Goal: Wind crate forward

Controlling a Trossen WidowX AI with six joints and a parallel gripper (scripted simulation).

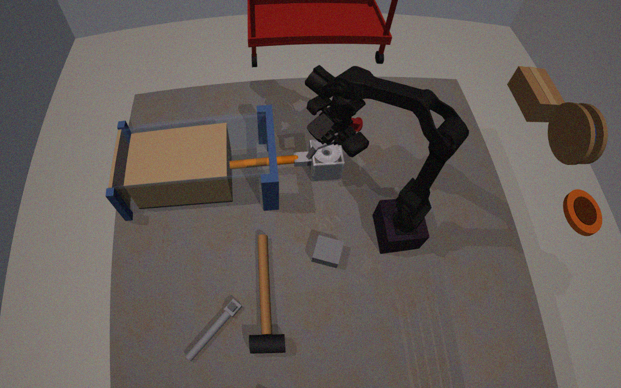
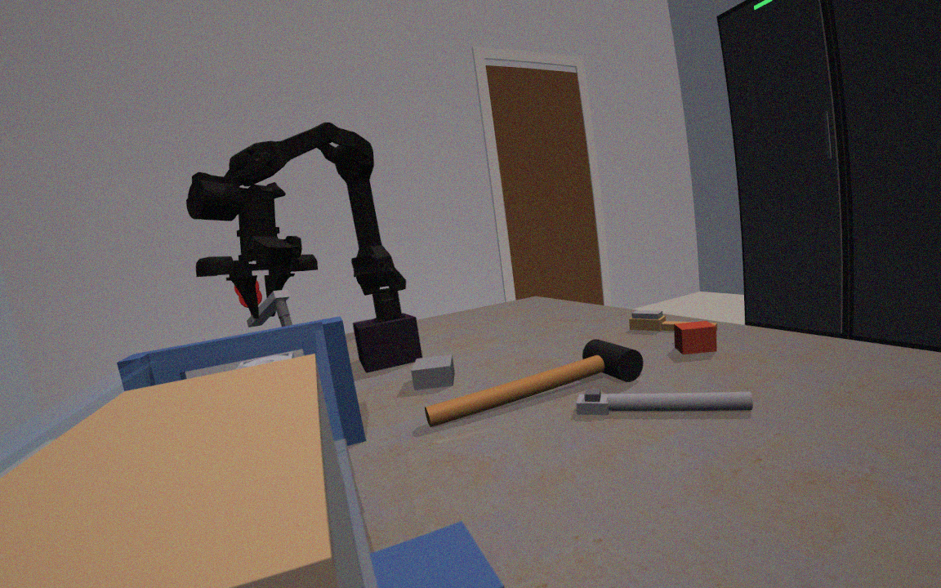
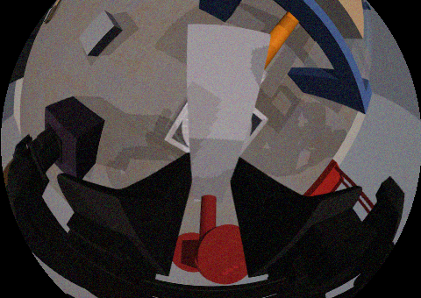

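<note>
The red knob is 40 mm behind my gripper tip, 30 mm to the right of it and 30 mm above it. The rest, counted from my gripper tip: winch handle: 20 mm above; then grey winch: 130 mm below, 20 mm to the right, 10 mm behind; then blue steel frame: 170 mm ahead, 60 mm below.
</note>
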